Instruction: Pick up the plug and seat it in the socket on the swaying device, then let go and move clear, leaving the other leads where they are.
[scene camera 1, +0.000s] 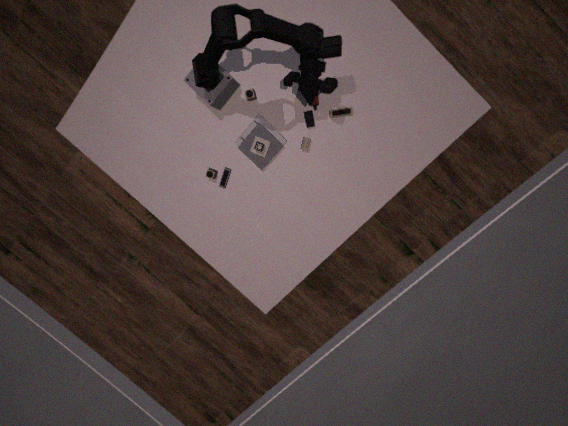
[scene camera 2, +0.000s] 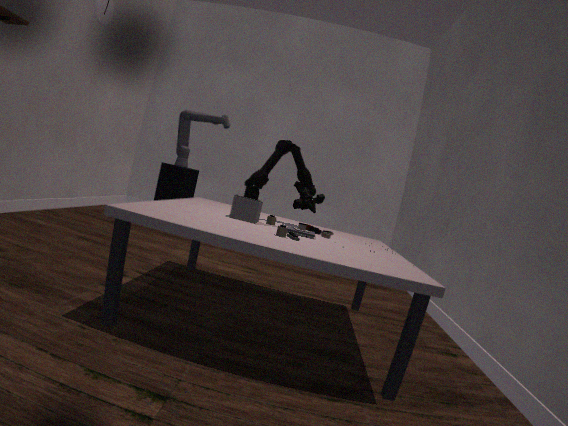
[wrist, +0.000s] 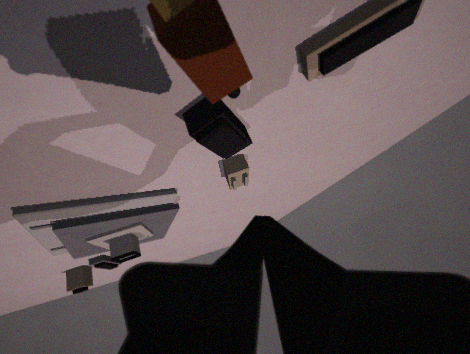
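Observation:
The plug (wrist: 209, 60) (scene camera 1: 315, 101) is a red-orange block with a yellow end. It lies on the white table (scene camera 1: 367, 127), apart from my fingers. My gripper (wrist: 261, 223) (scene camera 1: 313, 90) (scene camera 2: 308, 205) is shut on nothing and hovers above the table just over the plug. The device (scene camera 1: 260, 145) (wrist: 118, 225) is a grey square plate with a pale socket in its middle, left of the gripper.
Other leads lie around: a black block (scene camera 1: 309, 118) (wrist: 216, 128), a small beige plug (scene camera 1: 306, 144) (wrist: 234, 171), a long black connector (scene camera 1: 341, 111) (wrist: 356, 38), and more (scene camera 1: 225, 177) (scene camera 1: 211, 173) (scene camera 1: 251, 94). A grey arm (scene camera 2: 185, 135) stands behind the table.

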